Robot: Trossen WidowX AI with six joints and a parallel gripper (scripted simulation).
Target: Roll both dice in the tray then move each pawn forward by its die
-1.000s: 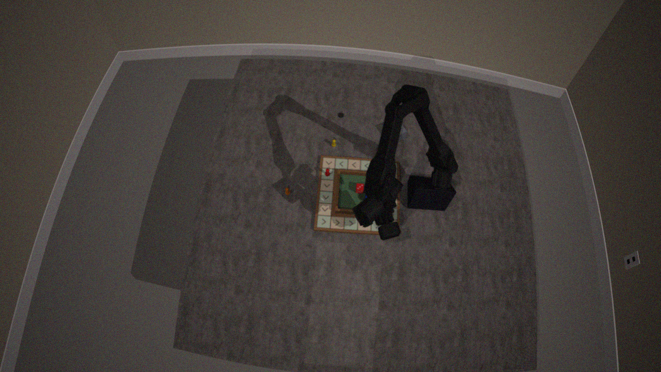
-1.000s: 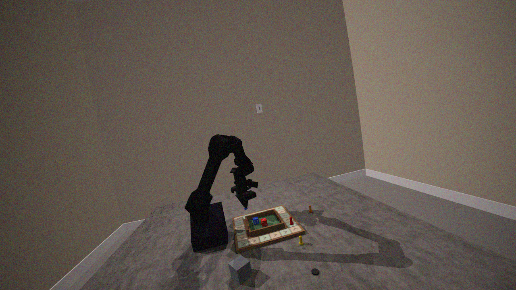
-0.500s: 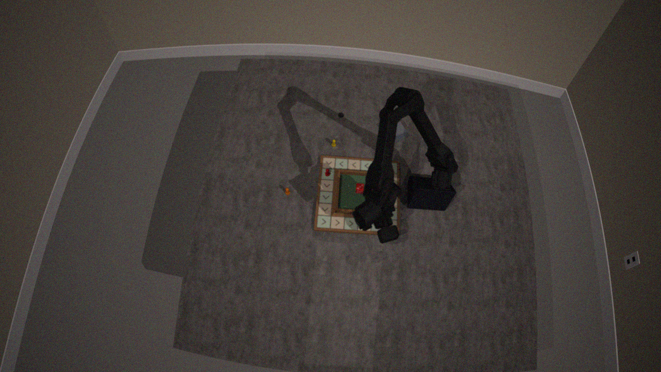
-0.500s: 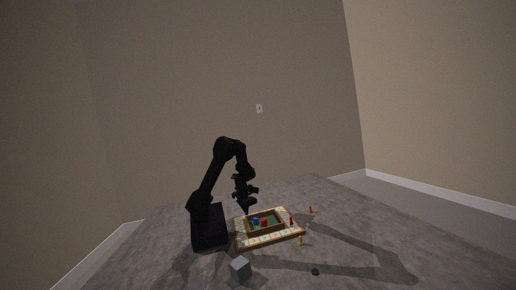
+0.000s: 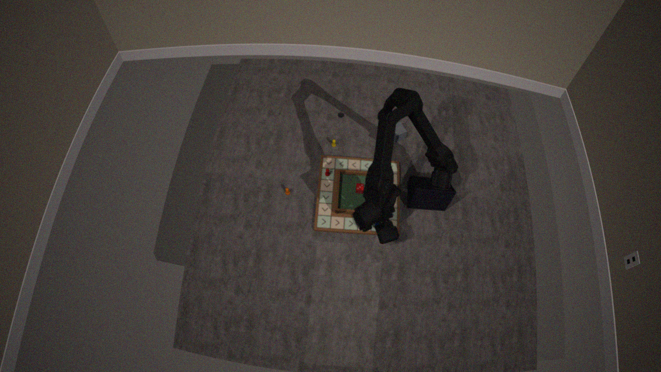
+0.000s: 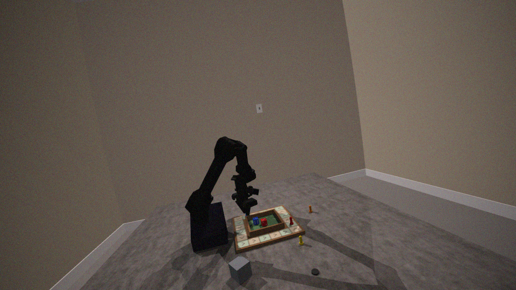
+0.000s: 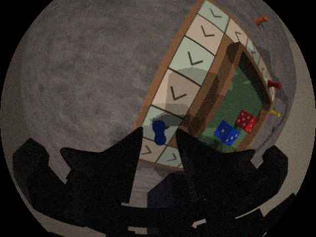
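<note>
Right now the blue pawn is right at my gripper tip. Also, from my gripper tip: orange pawn: 320 mm ahead, 90 mm to the right, 10 mm below; red pawn: 190 mm ahead, 170 mm to the right; green tray: 110 mm to the right, 70 mm ahead, 20 mm below.
</note>
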